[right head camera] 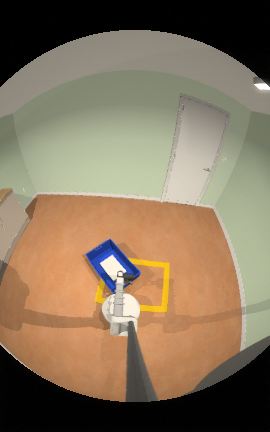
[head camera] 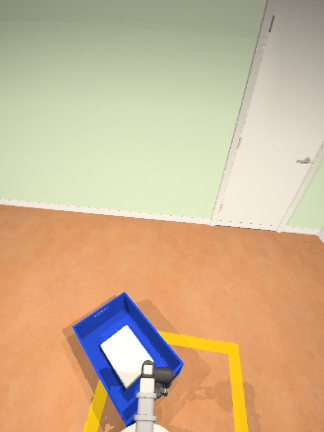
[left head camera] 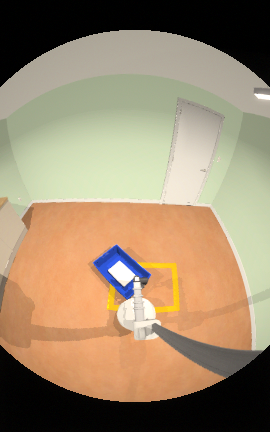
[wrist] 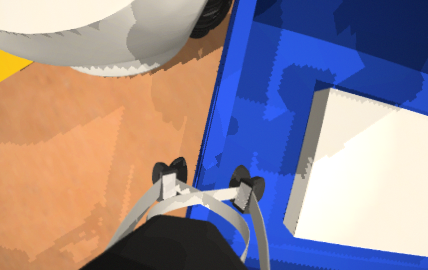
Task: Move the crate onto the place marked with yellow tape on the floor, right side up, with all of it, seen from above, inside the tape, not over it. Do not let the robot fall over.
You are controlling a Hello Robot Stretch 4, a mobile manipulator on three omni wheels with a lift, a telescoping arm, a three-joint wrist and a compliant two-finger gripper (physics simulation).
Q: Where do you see a blue crate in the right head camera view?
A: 108, 247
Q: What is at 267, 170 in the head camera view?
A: A white door.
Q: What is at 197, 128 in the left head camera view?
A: A white door.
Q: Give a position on a blue crate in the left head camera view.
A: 115, 253
